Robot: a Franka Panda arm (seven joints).
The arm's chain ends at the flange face. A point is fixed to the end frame.
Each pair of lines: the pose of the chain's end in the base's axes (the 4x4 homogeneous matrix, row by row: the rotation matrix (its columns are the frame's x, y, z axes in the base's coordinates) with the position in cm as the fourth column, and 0 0 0 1 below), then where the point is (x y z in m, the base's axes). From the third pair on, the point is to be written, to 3 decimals.
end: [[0.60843 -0.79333 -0.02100 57.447], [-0.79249 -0.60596 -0.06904 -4.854], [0.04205 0.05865 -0.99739 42.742], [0 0 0 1]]
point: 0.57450 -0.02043 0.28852
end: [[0.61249 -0.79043 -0.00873 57.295], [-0.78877 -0.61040 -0.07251 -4.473], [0.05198 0.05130 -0.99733 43.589], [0 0 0 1]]
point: 0.57447 -0.01709 0.29690
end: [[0.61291 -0.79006 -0.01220 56.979], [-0.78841 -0.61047 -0.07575 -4.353], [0.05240 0.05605 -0.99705 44.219], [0 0 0 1]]
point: 0.571 -0.016 0.303
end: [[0.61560 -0.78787 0.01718 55.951], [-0.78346 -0.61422 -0.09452 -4.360], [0.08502 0.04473 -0.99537 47.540], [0 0 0 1]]
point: 0.564 -0.019 0.336
